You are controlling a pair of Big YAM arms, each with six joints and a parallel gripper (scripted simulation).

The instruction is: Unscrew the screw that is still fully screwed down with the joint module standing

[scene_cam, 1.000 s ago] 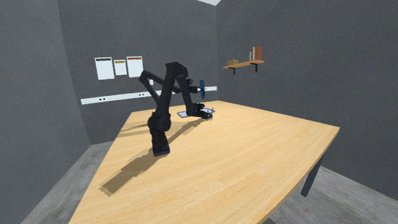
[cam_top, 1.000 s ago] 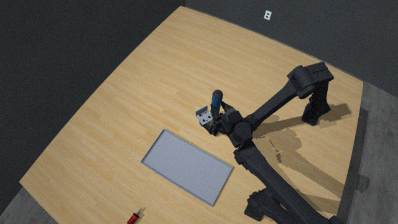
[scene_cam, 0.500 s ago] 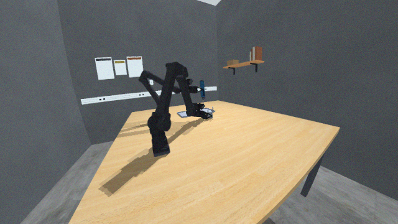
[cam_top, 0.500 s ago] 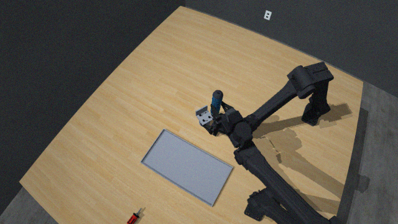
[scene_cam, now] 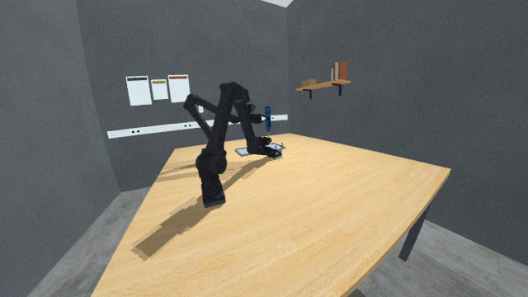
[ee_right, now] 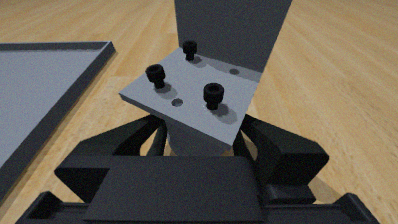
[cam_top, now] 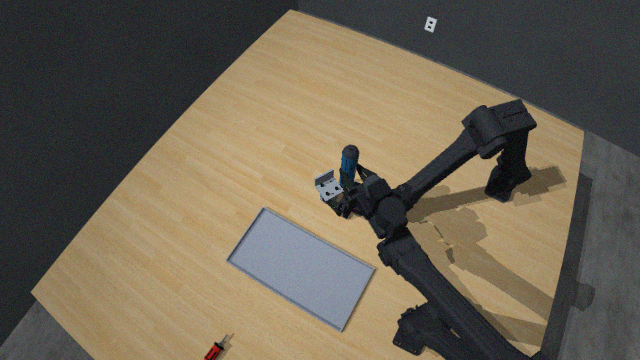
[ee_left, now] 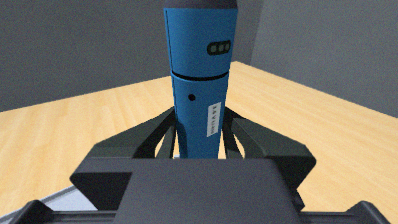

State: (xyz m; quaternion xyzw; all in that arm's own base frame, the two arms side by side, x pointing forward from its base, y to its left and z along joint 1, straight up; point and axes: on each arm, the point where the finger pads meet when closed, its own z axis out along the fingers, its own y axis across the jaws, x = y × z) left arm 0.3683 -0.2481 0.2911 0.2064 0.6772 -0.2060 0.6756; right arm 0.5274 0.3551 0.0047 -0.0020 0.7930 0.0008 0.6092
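My right hand is 10 mm below the joint module. From my right hand the other things lie so: grey bracket (50 mm above); grey tray (250 mm to the left, 80 mm behind, 20 mm below).
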